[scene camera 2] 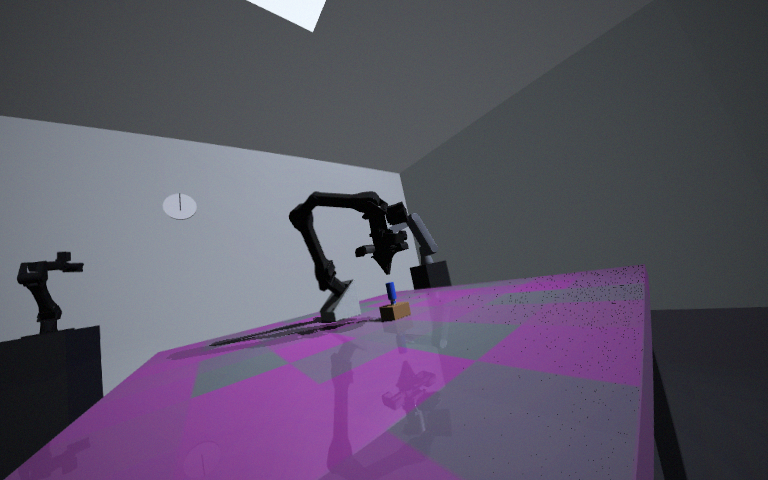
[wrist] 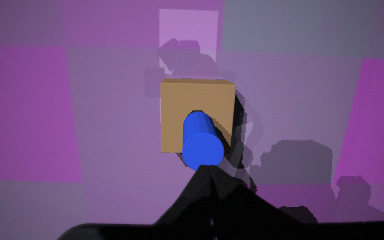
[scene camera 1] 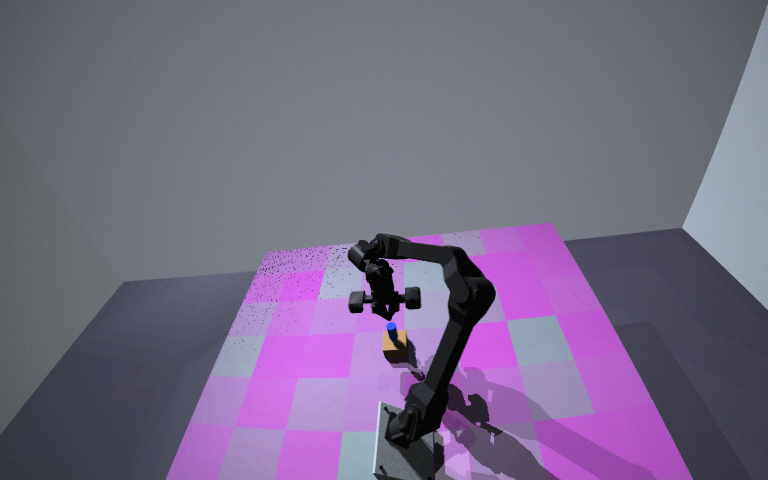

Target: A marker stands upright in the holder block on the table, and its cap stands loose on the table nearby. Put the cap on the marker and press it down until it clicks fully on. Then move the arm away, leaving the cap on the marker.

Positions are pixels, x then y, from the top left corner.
Labels:
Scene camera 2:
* my gripper: 388,274
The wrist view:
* my gripper: 207,173
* blue cap: 201,143
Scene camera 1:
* my gripper: 389,319

